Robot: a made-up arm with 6 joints.
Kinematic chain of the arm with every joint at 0, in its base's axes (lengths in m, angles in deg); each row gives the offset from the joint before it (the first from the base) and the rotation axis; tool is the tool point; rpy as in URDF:
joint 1: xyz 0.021 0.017 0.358 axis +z
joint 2: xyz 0 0.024 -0.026 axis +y
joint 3: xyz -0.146 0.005 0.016 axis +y
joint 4: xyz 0.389 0.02 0.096 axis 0.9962 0 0.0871
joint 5: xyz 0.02 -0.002 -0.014 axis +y
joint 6: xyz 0.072 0.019 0.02 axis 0.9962 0 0.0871
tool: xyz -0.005 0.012 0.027 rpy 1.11 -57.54 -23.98
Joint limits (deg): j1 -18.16..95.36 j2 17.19..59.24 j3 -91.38..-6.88 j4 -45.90..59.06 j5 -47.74..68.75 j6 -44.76..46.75
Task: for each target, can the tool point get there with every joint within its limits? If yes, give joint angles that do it. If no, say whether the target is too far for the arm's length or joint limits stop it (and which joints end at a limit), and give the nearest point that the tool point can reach.
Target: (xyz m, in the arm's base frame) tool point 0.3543 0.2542 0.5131
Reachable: yes | joints 23.04 48.73 -39.93 5.50 -10.40 -31.83
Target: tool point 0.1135 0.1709 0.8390
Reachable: yes | joints 23.23 34.61 -84.28 20.22 50.95 -29.39
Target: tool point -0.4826 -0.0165 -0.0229
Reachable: no: joint limits stop it (at a limit: joint 1, joint 2, joint 3, joint 5, joint 6) | nearest point -0.1205 0.2657 0.1322 | short by 0.485 m
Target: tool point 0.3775 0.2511 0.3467
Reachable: yes | joints 22.90 56.08 -29.02 37.60 22.31 -4.15
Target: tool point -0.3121 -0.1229 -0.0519
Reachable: no: joint limits stop it (at a limit: joint 1, joint 2, joint 3, joint 5, joint 6) | nearest point -0.0977 0.2528 0.1184 | short by 0.465 m
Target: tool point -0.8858 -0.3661 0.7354
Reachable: no: too far | nearest point -0.1577 -0.0585 0.8389 | short by 0.797 m
